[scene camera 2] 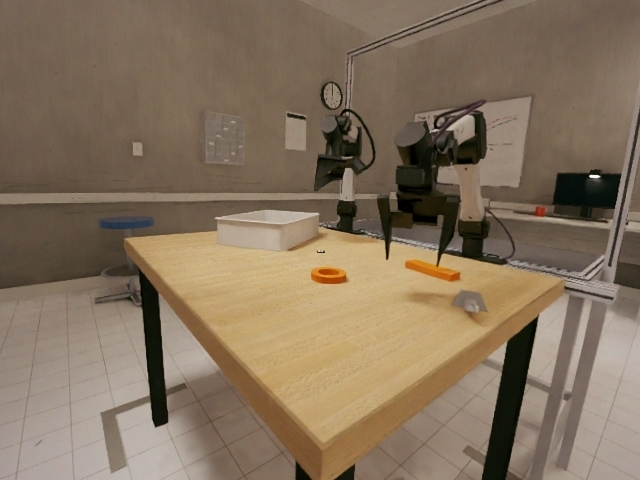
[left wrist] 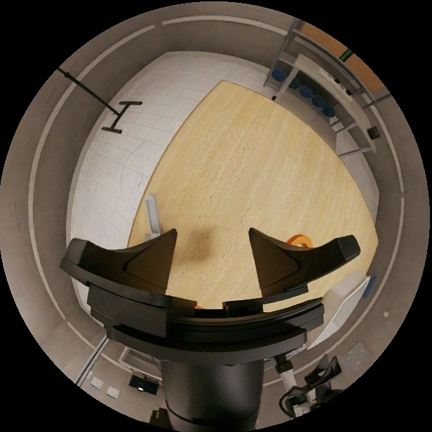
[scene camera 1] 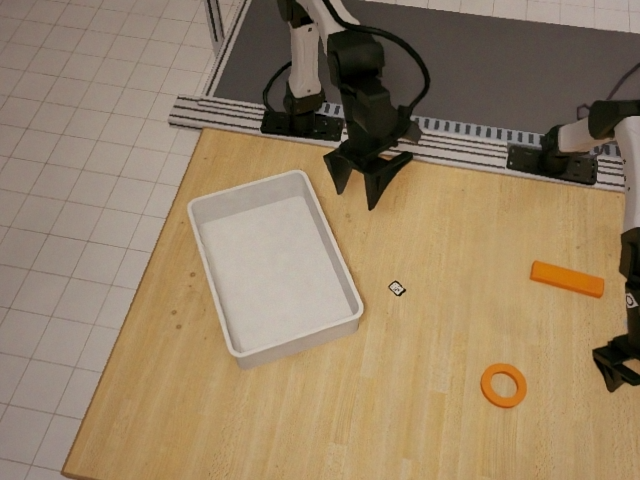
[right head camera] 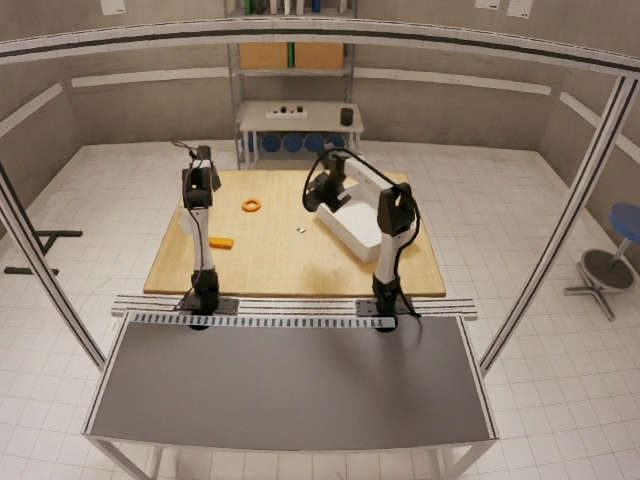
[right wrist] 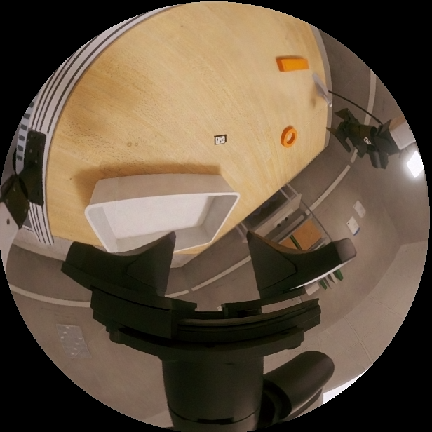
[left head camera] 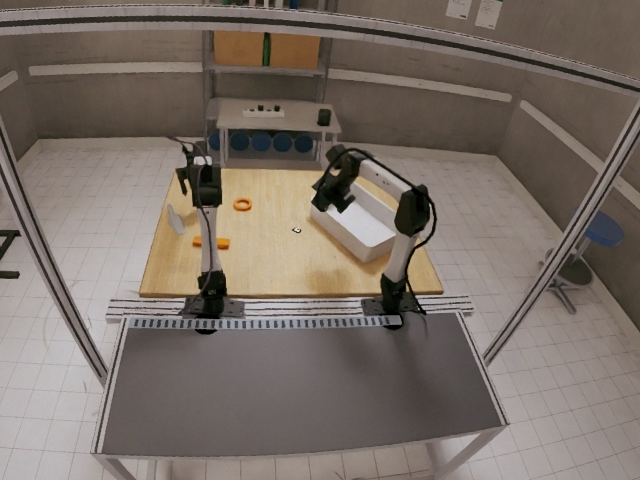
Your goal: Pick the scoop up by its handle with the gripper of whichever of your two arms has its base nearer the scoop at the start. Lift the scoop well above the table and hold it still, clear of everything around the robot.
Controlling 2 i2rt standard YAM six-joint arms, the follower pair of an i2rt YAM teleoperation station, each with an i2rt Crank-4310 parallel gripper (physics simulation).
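Frame: origin at the left arm's base, x ahead, y left, z up, level; centimetres.
Where they show: left gripper, fingertip midpoint: (scene camera 2: 411, 262); right gripper, fingertip midpoint: (scene camera 2: 315, 185) (scene camera 1: 355, 201); left arm's base at its link origin: (scene camera 2: 471, 258) (scene camera 1: 550, 166) (right head camera: 210, 305) (left head camera: 214, 308); right arm's base at its link origin: (scene camera 2: 345, 231) (scene camera 1: 302, 127) (right head camera: 384, 307) (left head camera: 388, 306).
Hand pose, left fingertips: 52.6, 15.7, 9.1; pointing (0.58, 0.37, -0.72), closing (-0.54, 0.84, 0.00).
Each offset is from my left fingertips to the top centre of the thing, as dx, dy, dz.
The grey scoop @[-9.3, +7.1, -4.7] (left head camera: 176, 222) (right head camera: 185, 221) (scene camera 2: 470, 301) (right wrist: 321, 89) lies on the table near its left edge in the left head camera. In the left wrist view its handle (left wrist: 153, 212) points away, and a finger partly hides its blade. My left gripper (scene camera 2: 412, 261) (left wrist: 212, 229) is open and empty. It hangs above the table, off to the side of the scoop, which lies outside its fingers in the left wrist view. My right gripper (scene camera 1: 355, 200) (right wrist: 210, 232) is open and empty, high beside the white tray. The scoop cannot be made out in scene camera 1.
An orange bar @[-22.2, -10.4, -6.2] (left head camera: 210, 242) (scene camera 1: 567, 279) (scene camera 2: 432, 269) lies near the scoop. An orange ring @[+3.7, -19.9, -6.6] (left head camera: 242, 204) (scene camera 1: 482, 384) lies farther out. The white tray @[-6.9, -68.9, +0.8] (scene camera 1: 298, 343) (scene camera 2: 250, 235) stands across the table, with a small black-and-white tag @[-11.0, -43.3, -8.0] (scene camera 1: 397, 288) beside it.
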